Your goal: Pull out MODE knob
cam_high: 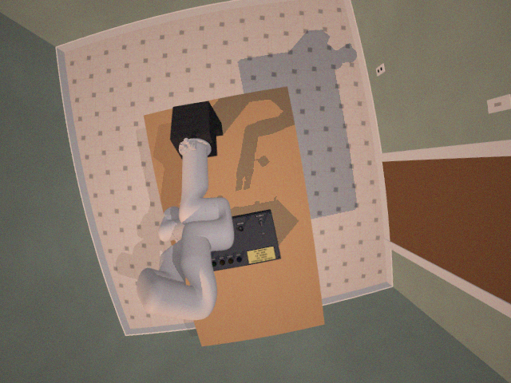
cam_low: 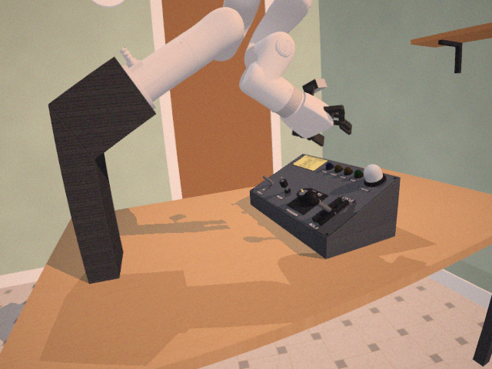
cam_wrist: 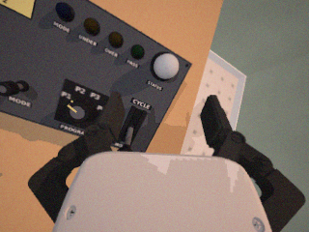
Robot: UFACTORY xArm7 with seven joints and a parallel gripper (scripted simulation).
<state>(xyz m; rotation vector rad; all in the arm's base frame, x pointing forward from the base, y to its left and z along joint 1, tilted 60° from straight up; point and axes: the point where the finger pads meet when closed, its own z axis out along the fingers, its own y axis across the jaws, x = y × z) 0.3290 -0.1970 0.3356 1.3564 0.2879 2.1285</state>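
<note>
Now: the black mode knob 6 cm ahead of my hand, 22 cm to the left of it and 19 cm below it. Round my hand: black lever 5 cm behind, 1 cm to the left, 18 cm below; dark grey console 7 cm ahead, 15 cm to the left, 21 cm below; program dial 3 cm ahead, 12 cm to the left, 19 cm below.
</note>
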